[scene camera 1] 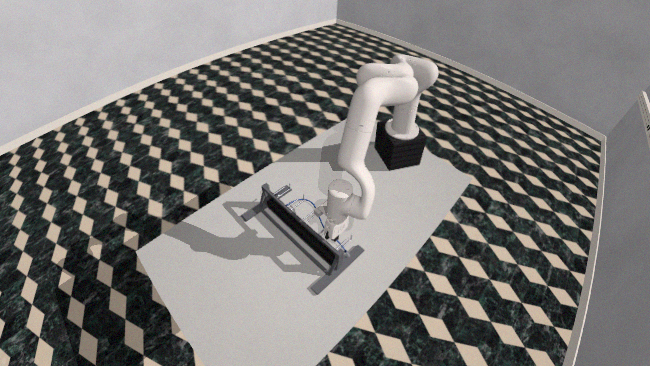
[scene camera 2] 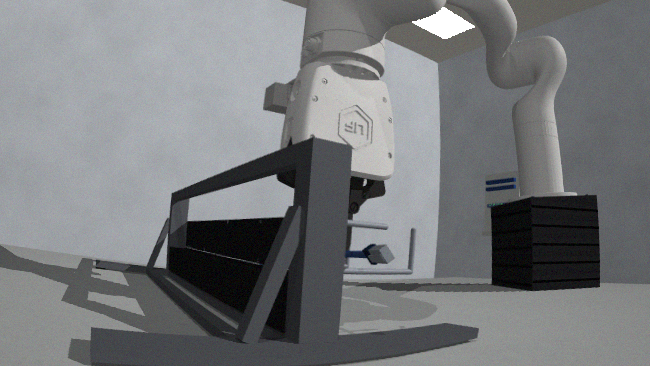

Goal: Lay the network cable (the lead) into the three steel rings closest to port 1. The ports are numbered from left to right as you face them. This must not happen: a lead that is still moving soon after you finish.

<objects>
A dark grey rack shows in scene camera 1 and in scene camera 2. The same spot on the dark grey rack: (scene camera 2: 306,313) is (scene camera 1: 337,267).
</objects>
